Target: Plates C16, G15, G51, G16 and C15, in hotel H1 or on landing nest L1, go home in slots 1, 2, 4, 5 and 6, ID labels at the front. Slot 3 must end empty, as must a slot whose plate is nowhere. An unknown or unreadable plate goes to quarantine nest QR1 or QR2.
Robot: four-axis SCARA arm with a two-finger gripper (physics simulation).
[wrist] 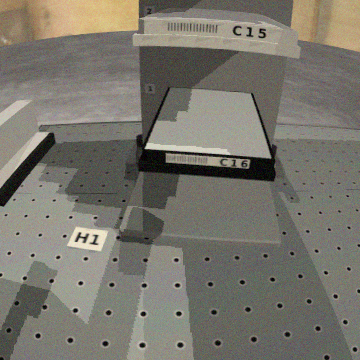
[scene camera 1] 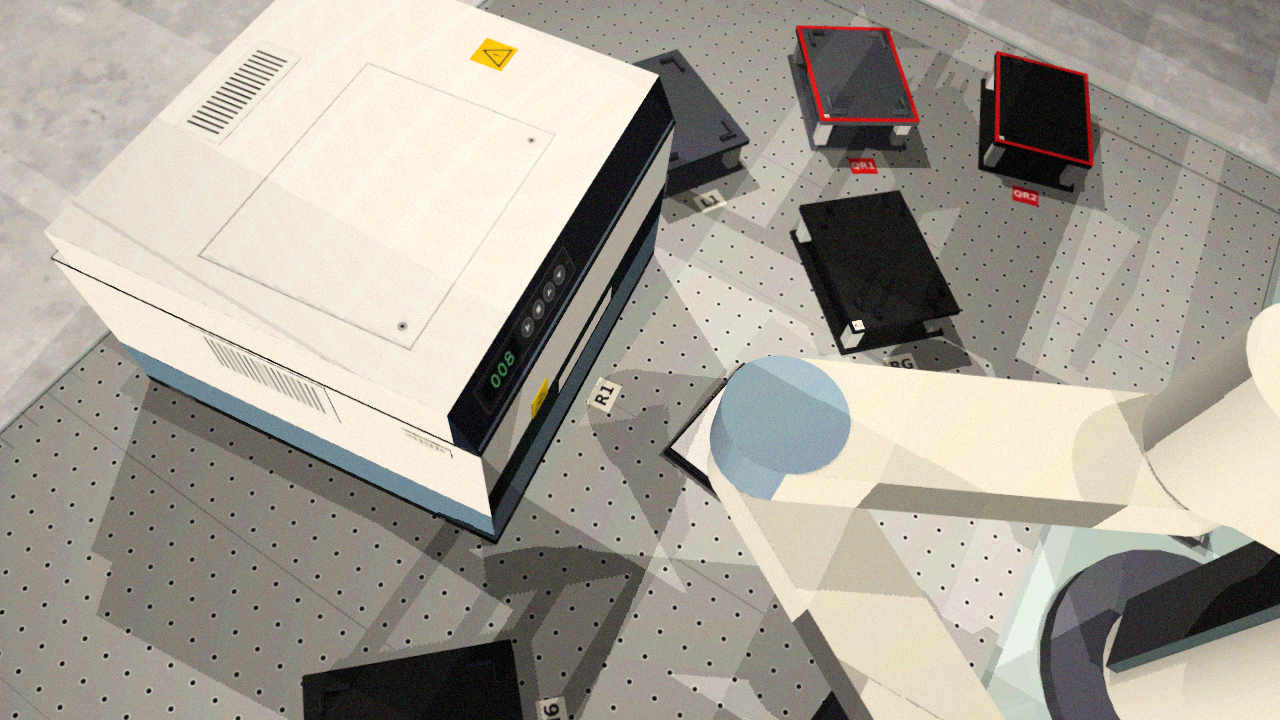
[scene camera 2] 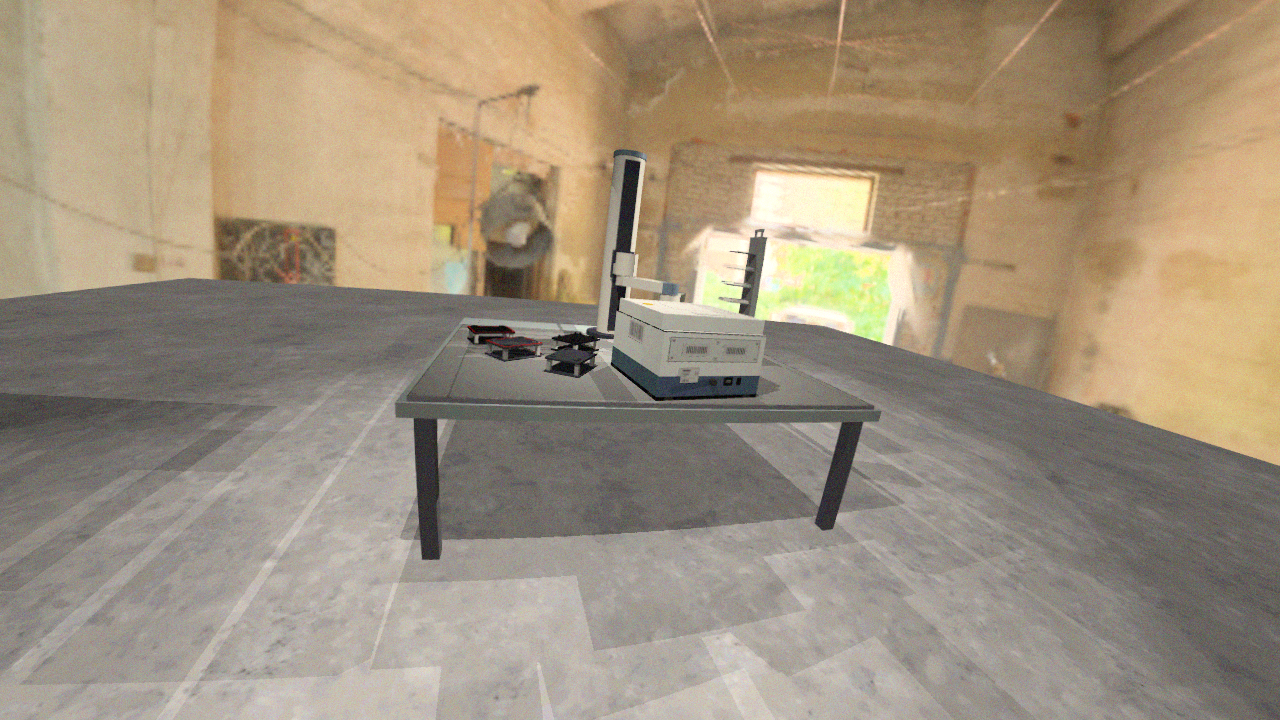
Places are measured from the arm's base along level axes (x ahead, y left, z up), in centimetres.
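Pixels of known places: gripper, between the fingertips: (wrist: 217, 126); arm's base, origin of its link: (scene camera 1: 1167, 686) (scene camera 2: 610, 335).
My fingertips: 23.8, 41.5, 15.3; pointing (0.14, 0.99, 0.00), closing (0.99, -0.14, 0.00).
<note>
For each thing: its top centre in the pictures, then the offset to it from my fingertips, as dx, dy, dz. "pt": a spot on its surface instead.
- hotel H1, a spot on its surface: (wrist: 215, 70) pt +2.7, +17.1, -2.3
- Plate C15, centre of its top: (wrist: 216, 13) +1.4, +10.8, +3.7
- Nest L1, centre of its top: (scene camera 1: 668, 103) (scene camera 2: 572, 352) +48.2, -69.5, -8.5
- QR2, centre of its top: (scene camera 1: 1045, 102) (scene camera 2: 491, 327) +11.4, -98.3, -8.5
- large white device, centre of its top: (scene camera 1: 374, 144) (scene camera 2: 689, 308) +56.3, -33.8, +10.6
- R1 label, a spot on its surface: (scene camera 1: 604, 394) pt +35.3, -36.9, -14.0
In the wrist view, plate C16 (wrist: 205, 125) sits low in hotel H1 (wrist: 215, 70), at the mark 1, its ID label at the front. Plate C15 (wrist: 215, 32) is above it by the mark 2, label at the front. The hotel (scene camera 2: 757, 268) stands behind the device in scene camera 2, lower part hidden. My gripper is open and empty, in front of the hotel; one finger (wrist: 22, 155) shows at the left edge, the other is out of view. Nest L1 (scene camera 1: 702, 125) shows no plate on its visible part. Nests QR1 (scene camera 1: 859, 76) and QR2 (scene camera 1: 1042, 111) bear no plate.
A large white device (scene camera 1: 358, 197) (scene camera 2: 689, 335) stands by the R1 label (scene camera 1: 604, 394). A white, dark-edged plate (scene camera 1: 696, 443) shows partly under the arm (scene camera 1: 966, 420). A black nest (scene camera 1: 877, 268) stands by the RG label, another black nest (scene camera 1: 411, 685) at the lower edge.
</note>
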